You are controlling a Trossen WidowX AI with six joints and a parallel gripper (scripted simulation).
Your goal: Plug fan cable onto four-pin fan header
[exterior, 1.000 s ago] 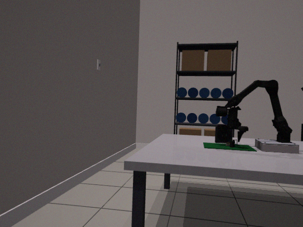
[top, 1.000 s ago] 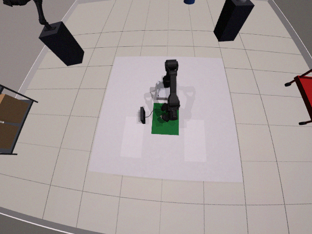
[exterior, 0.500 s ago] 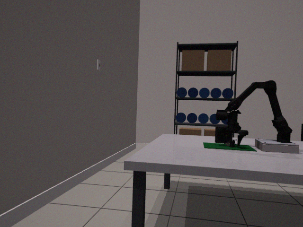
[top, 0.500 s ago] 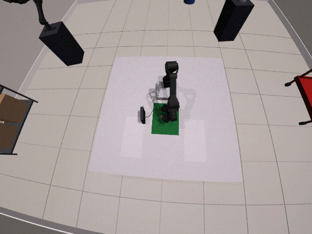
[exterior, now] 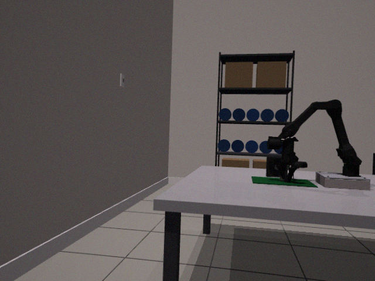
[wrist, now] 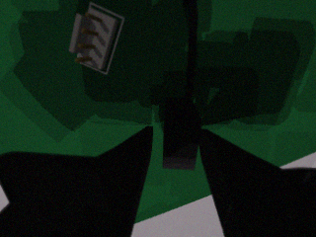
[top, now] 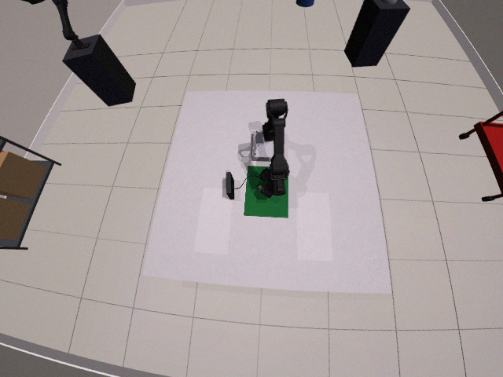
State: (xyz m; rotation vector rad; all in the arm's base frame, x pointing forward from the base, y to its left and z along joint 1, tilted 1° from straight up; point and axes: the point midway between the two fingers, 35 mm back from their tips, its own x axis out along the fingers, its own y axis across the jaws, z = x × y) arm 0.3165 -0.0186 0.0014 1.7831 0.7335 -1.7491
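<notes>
The green board lies 40 mm to the right of my gripper tip, 30 mm below it and 10 mm ahead of it. Round my gripper tip: dark plug: 10 mm behind, 10 mm above; black fan: 240 mm to the right, 40 mm above, 20 mm behind; white four-pin header: 80 mm to the right, 20 mm below.
</notes>
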